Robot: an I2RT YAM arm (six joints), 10 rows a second.
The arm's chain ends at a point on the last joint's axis. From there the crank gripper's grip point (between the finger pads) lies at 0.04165 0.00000 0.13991 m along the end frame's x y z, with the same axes.
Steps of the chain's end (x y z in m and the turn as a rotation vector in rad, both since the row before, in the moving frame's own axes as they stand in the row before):
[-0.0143, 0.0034, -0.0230, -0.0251, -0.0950, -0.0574]
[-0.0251, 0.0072, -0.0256, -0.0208, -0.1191, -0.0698]
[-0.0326, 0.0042, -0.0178, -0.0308, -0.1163, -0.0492]
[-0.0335, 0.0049, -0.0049, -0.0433, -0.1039, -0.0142]
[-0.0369, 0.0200, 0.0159, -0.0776, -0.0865, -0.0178]
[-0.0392, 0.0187, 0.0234, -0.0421, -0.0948, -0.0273]
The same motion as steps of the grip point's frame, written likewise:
[-0.0277, 0.0049, -0.0197, -0.0251, -0.0950, -0.0574]
[-0.0420, 0.0078, -0.0216, -0.0208, -0.1191, -0.0698]
[-0.0491, 0.0069, -0.0139, -0.0308, -0.1163, -0.0492]
[-0.0482, 0.0106, -0.0015, -0.0433, -0.1039, -0.0142]
[-0.0490, 0.0303, 0.0186, -0.0776, -0.0865, -0.0178]
[-0.0526, 0.0237, 0.0266, -0.0421, -0.0948, -0.0273]

